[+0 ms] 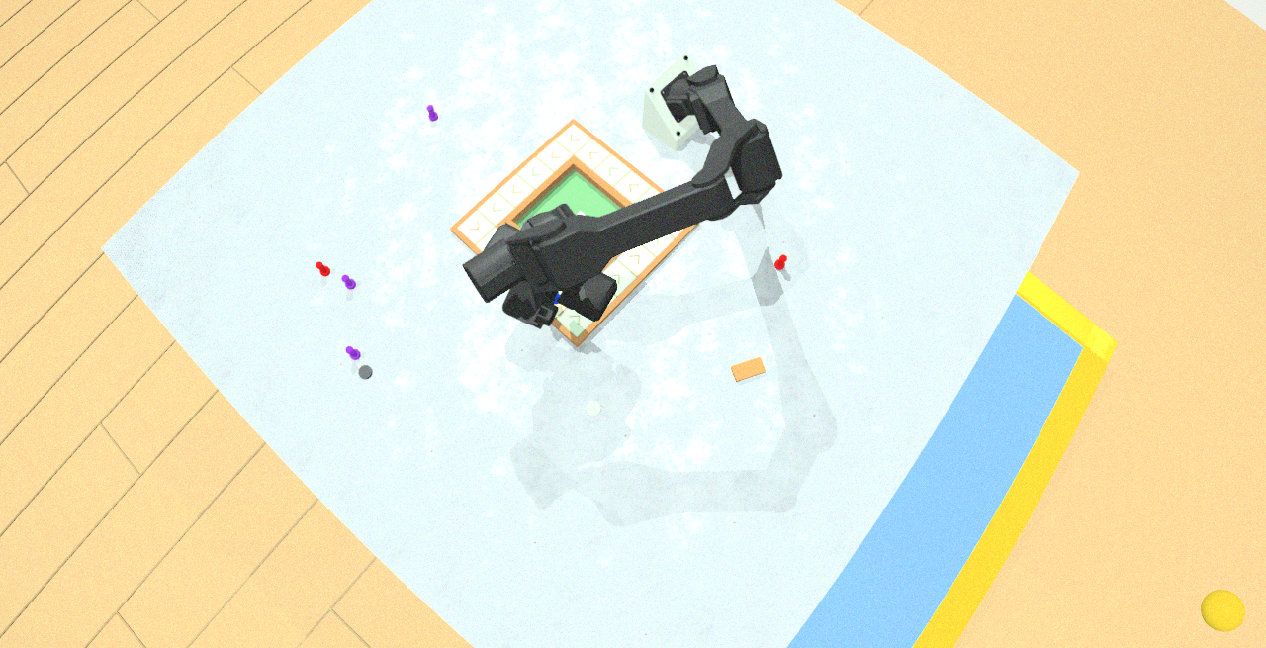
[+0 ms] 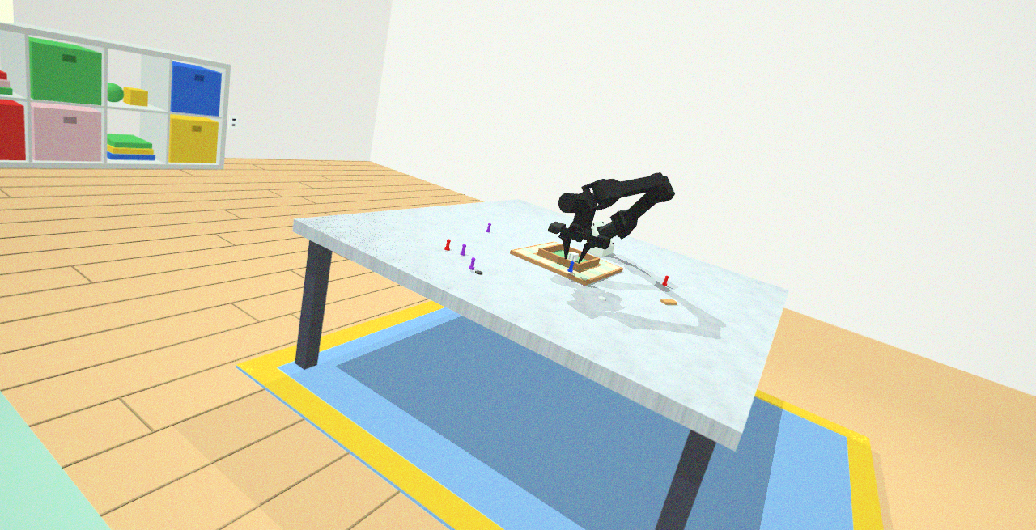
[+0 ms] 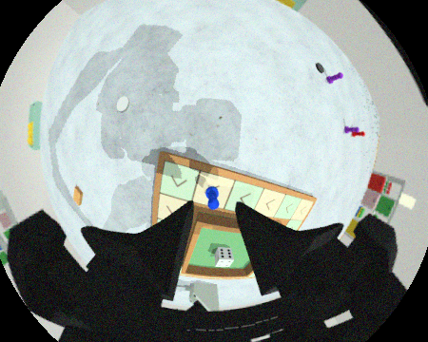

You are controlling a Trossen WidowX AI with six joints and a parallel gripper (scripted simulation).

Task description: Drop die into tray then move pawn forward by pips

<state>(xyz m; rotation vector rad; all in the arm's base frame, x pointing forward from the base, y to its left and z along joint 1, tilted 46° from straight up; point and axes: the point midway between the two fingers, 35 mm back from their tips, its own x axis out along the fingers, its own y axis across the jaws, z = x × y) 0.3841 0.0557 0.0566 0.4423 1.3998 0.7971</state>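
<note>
The blue pawn is 20 mm below my gripper tip. From my gripper tip the other things lie so: green dice tray 110 mm behind, 70 mm to the right, 40 mm below; then orange tile 120 mm behind, 290 mm to the left, 40 mm below; then white die 120 mm behind, 50 mm to the right, 20 mm below.
</note>
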